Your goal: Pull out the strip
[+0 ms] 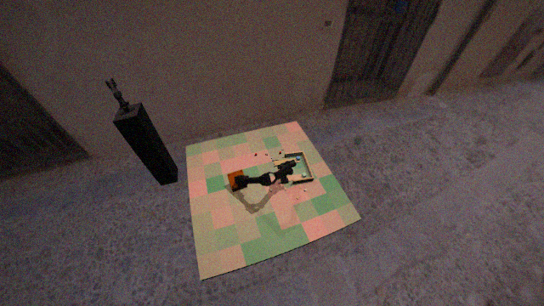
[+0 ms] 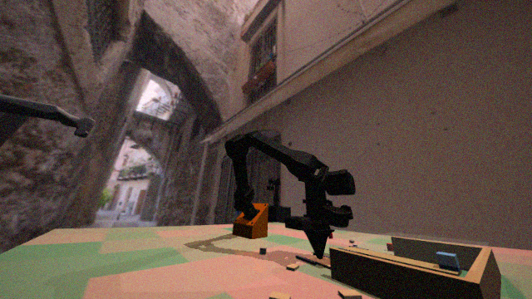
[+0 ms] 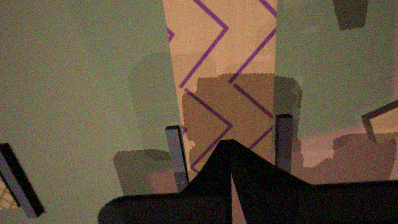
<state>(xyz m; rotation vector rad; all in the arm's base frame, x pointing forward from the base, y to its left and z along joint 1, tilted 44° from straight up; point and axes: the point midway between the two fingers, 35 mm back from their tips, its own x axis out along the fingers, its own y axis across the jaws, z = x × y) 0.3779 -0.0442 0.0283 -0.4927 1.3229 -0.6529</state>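
The strip is 9 cm ahead of my gripper tip and 2 cm to the right of it.
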